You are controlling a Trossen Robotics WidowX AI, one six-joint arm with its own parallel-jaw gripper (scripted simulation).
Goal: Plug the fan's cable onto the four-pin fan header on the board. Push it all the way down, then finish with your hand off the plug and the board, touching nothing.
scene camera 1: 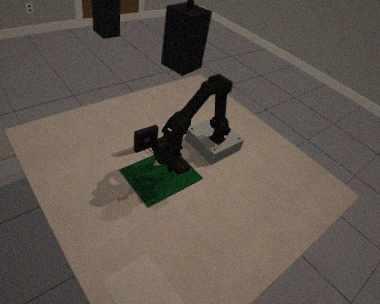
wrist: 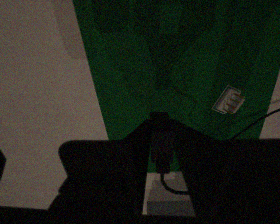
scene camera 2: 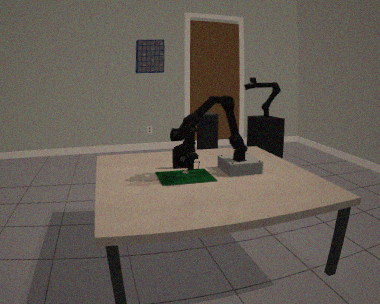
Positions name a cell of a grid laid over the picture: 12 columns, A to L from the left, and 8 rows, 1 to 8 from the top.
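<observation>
There's the gripper (wrist: G5), and there's a dark plug (wrist: G5). You also get a green board (scene camera 1: E5), which shows in the wrist view too (wrist: H3), and scene camera 2 has that board as well (scene camera 2: F5).
</observation>
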